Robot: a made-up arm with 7 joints.
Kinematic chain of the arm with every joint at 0, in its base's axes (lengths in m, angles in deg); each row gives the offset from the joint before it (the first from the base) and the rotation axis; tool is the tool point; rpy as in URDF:
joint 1: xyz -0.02 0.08 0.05 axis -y
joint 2: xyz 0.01 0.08 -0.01 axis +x
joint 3: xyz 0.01 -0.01 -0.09 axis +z
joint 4: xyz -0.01 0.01 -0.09 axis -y
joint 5: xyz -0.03 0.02 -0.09 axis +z
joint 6: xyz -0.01 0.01 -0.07 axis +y
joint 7: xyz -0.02 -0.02 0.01 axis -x
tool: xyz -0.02 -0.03 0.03 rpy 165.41 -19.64 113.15
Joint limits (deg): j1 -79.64..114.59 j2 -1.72..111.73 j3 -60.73..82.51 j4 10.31..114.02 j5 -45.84..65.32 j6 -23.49..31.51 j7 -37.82..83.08
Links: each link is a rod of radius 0.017 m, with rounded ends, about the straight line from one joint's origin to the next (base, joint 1, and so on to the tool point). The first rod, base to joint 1, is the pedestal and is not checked.
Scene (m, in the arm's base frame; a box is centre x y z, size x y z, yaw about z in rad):
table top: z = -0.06
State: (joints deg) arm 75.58 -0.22 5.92 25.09 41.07 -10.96 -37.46
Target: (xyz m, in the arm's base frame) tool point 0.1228 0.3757 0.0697
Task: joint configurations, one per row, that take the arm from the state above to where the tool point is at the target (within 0.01 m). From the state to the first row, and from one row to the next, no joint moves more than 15 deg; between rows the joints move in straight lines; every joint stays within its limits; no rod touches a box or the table.
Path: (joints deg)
1: 70.72 13.69 15.84 34.48 47.13 -1.49 -31.59
2: 65.86 27.59 25.75 43.86 53.20 7.97 -25.71
3: 61.00 41.50 35.67 53.25 59.26 17.44 -19.84
4: 56.15 55.40 45.59 62.64 65.32 26.90 -13.97

